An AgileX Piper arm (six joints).
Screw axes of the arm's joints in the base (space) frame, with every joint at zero. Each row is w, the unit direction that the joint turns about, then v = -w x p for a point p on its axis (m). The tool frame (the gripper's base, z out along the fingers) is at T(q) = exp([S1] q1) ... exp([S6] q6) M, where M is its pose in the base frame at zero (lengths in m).
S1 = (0, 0, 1, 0.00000, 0.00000, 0.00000)
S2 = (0, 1, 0, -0.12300, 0.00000, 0.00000)
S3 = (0, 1, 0, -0.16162, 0.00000, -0.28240)
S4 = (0.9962, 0, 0.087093, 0.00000, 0.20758, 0.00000)
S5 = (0, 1, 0, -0.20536, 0.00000, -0.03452)
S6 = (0.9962, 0, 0.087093, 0.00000, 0.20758, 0.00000)
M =
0.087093 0 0.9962 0.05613
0 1 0 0.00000
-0.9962 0 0.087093 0.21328
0 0 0 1
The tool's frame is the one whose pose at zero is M.
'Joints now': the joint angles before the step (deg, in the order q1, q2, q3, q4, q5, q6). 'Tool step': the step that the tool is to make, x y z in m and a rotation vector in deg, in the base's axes. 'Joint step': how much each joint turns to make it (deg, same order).
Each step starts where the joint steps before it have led.
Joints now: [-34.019, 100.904, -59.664, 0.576, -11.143, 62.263]
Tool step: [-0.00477, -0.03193, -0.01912, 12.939, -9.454, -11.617]
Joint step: [-4.135, 4.706, -1.815, -0.089, -2.875, 17.776]
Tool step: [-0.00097, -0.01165, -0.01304, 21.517, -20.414, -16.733]
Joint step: [-0.810, 2.772, 0.000, 7.655, -4.752, 26.242]
